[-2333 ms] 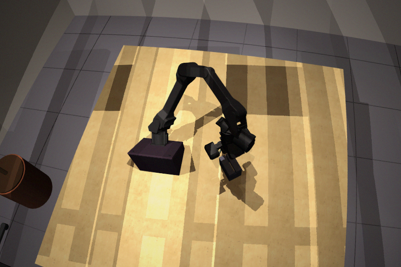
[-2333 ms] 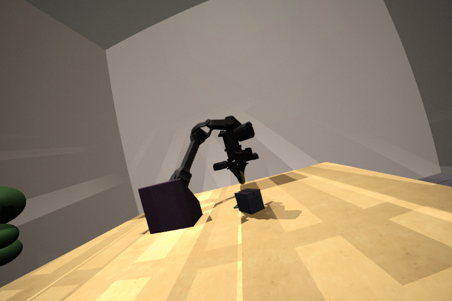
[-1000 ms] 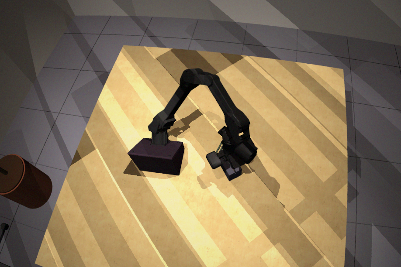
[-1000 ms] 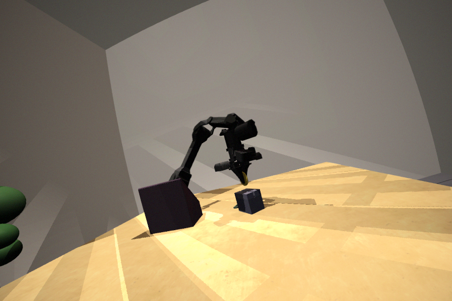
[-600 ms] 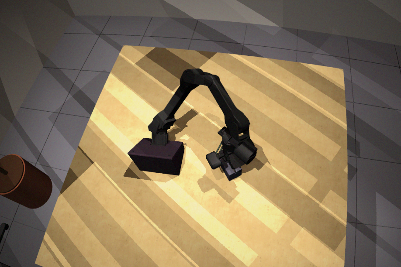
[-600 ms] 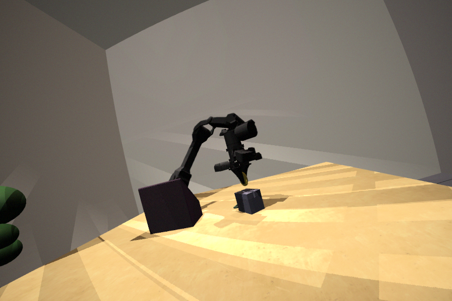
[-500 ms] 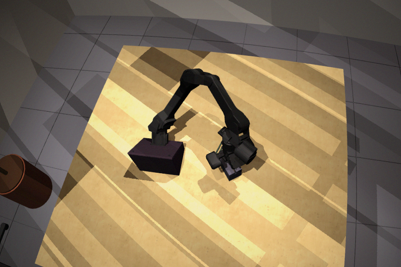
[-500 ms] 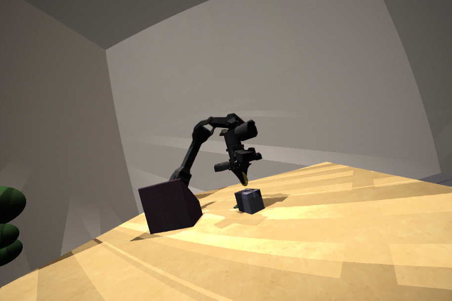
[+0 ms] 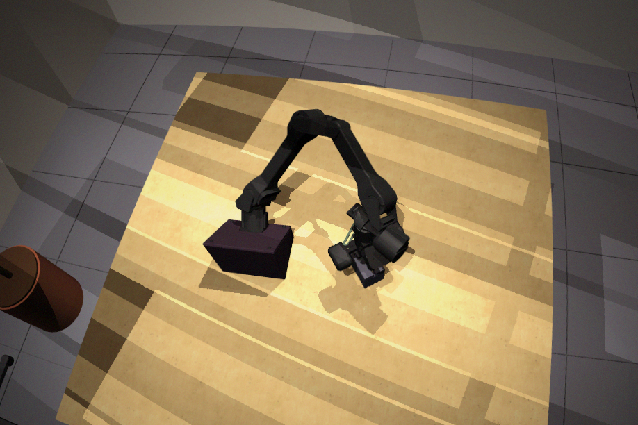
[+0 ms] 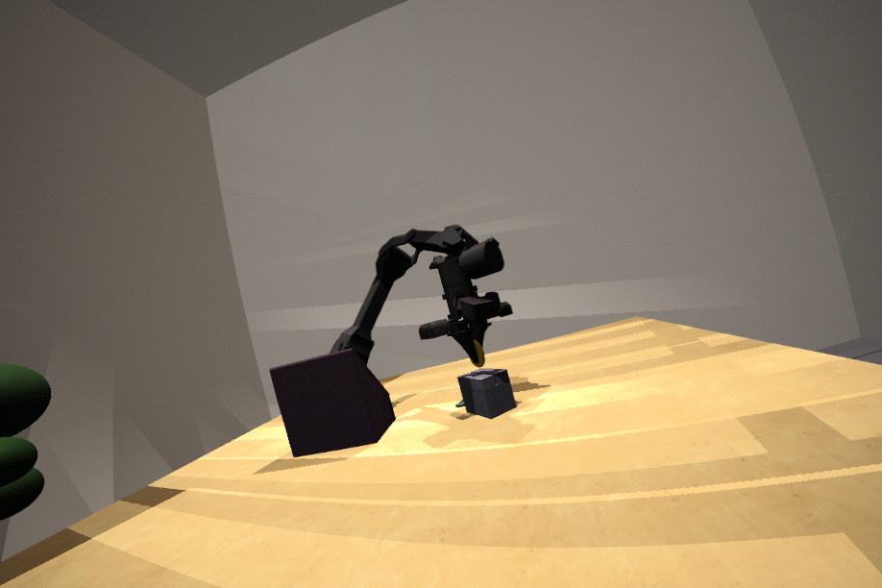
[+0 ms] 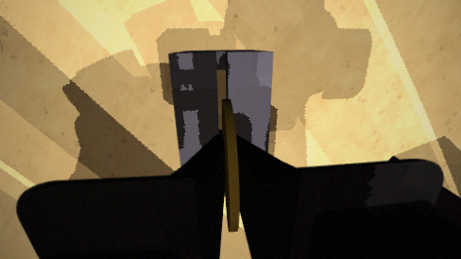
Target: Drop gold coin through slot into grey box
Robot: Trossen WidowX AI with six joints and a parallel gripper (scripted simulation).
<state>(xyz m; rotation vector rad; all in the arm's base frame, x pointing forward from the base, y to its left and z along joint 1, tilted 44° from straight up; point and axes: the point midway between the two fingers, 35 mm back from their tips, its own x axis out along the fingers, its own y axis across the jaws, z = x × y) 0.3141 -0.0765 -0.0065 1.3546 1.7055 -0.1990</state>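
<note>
Right now the gold coin is 2 cm above my gripper tip.
</note>
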